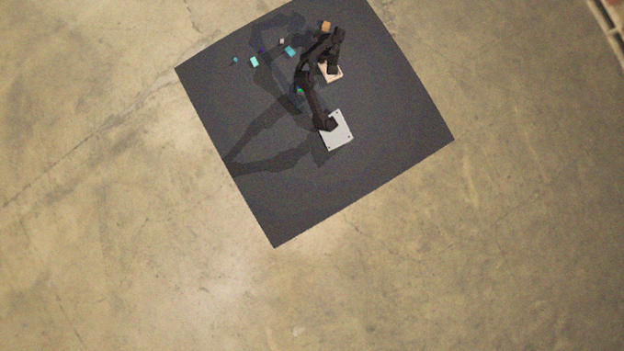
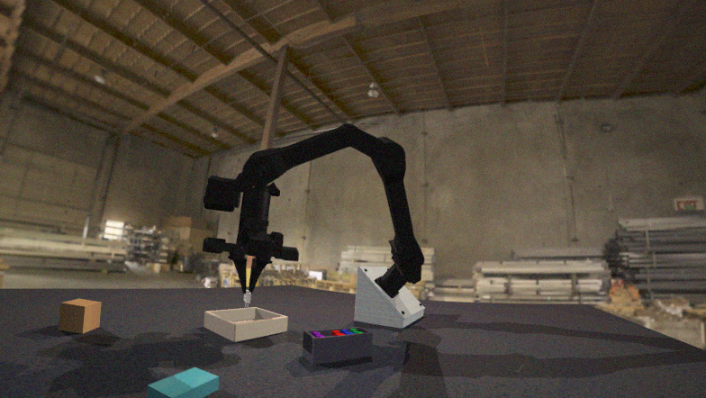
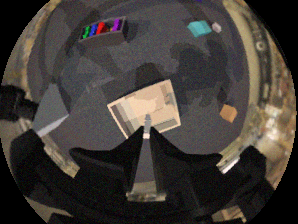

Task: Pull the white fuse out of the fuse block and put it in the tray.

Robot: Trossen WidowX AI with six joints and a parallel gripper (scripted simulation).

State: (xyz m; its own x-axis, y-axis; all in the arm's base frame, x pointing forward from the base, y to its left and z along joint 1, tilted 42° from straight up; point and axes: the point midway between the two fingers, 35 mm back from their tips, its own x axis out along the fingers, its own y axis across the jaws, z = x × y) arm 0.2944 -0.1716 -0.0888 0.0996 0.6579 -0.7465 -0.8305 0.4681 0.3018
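My gripper tip is 7 cm above the beige tray. Also, from my gripper tip: white fuse: 1 cm below.
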